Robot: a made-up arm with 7 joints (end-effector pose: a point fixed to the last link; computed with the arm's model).
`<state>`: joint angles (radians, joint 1 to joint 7).
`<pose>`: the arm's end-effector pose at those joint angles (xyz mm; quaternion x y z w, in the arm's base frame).
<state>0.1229 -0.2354 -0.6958 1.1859 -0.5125 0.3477 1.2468</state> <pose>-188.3 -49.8 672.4 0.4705 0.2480 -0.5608 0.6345</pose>
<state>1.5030 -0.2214 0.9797 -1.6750 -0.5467 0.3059 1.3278</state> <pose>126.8 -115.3 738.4 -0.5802 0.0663 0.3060 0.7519</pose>
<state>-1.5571 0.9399 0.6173 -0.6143 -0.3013 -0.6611 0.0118</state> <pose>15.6 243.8 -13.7 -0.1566 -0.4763 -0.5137 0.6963</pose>
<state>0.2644 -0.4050 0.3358 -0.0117 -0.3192 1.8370 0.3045</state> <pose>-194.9 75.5 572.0 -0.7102 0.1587 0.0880 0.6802</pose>
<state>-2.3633 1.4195 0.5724 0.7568 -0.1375 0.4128 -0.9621</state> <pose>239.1 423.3 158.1 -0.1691 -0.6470 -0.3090 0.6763</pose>
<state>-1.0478 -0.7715 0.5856 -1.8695 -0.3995 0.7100 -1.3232</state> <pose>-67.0 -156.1 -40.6 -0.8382 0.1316 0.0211 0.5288</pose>
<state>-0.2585 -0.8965 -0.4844 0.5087 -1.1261 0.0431 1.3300</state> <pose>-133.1 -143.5 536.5 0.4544 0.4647 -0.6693 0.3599</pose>
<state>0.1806 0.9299 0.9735 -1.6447 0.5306 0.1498 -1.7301</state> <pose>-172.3 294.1 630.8 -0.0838 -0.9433 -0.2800 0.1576</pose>
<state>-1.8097 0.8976 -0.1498 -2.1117 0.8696 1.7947 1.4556</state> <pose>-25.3 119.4 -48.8 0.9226 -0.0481 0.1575 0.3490</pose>
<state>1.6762 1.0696 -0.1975 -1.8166 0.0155 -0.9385 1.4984</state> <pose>227.6 91.5 593.7 -0.6980 -0.1246 0.1282 0.6934</pose>
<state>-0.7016 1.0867 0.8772 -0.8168 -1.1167 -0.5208 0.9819</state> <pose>-147.8 139.3 119.4 -0.4258 -0.5112 -0.7283 0.1641</pose>
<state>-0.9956 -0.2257 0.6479 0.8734 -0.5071 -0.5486 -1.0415</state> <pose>-344.6 -6.3 320.3 0.5585 -0.3502 0.3201 0.6805</pose>
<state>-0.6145 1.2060 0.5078 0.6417 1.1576 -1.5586 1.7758</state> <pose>-251.1 167.7 275.2 0.2682 0.5106 -0.4851 0.6573</pose>
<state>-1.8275 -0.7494 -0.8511 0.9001 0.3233 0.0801 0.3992</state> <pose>99.3 -95.6 7.7 0.4192 -0.6955 0.5794 0.0700</pose>
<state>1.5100 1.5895 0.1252 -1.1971 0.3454 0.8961 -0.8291</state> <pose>71.8 222.4 718.0 0.5527 -0.3135 -0.4911 0.5958</pose>
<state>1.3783 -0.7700 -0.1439 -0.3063 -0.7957 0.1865 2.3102</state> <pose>189.2 -1.1 549.4 0.6417 -0.1258 0.7555 0.0404</pose>
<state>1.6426 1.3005 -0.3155 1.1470 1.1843 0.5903 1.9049</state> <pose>215.8 145.2 601.9 -0.1799 0.4166 -0.2101 0.8660</pose>
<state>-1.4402 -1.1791 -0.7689 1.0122 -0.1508 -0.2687 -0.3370</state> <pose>-0.4 -179.3 3.3 -0.6025 0.4893 -0.6259 0.0768</pose>
